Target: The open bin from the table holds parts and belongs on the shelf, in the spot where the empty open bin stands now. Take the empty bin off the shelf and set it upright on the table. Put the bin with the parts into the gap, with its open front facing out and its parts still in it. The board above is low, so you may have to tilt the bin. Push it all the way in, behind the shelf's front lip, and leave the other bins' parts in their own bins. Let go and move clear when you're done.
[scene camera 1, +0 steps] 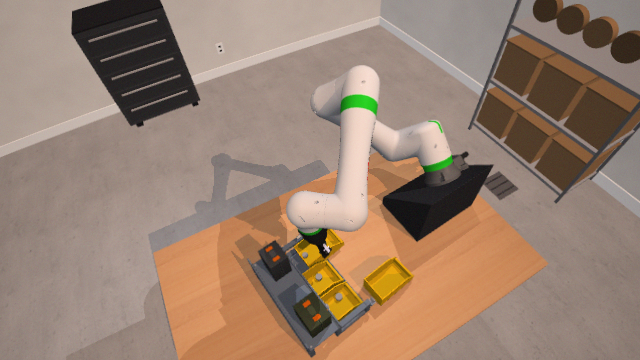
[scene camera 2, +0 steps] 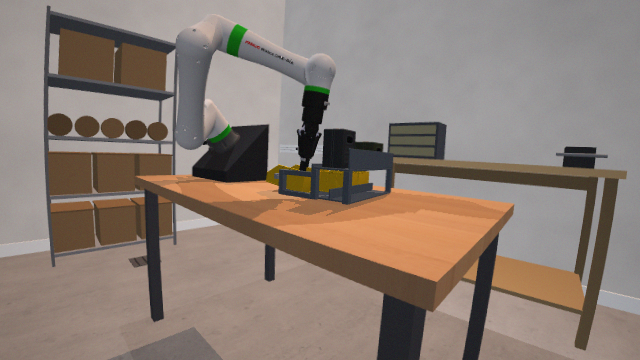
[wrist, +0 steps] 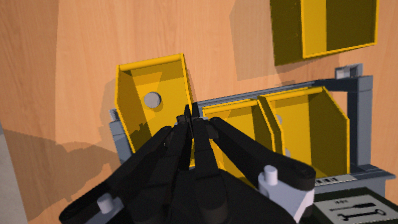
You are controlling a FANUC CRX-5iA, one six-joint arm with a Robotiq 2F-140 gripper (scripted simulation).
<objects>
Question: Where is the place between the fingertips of my gripper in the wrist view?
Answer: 193, 111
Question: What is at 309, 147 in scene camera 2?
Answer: My gripper.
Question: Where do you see a grey shelf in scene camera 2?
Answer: At 359, 160
</objects>
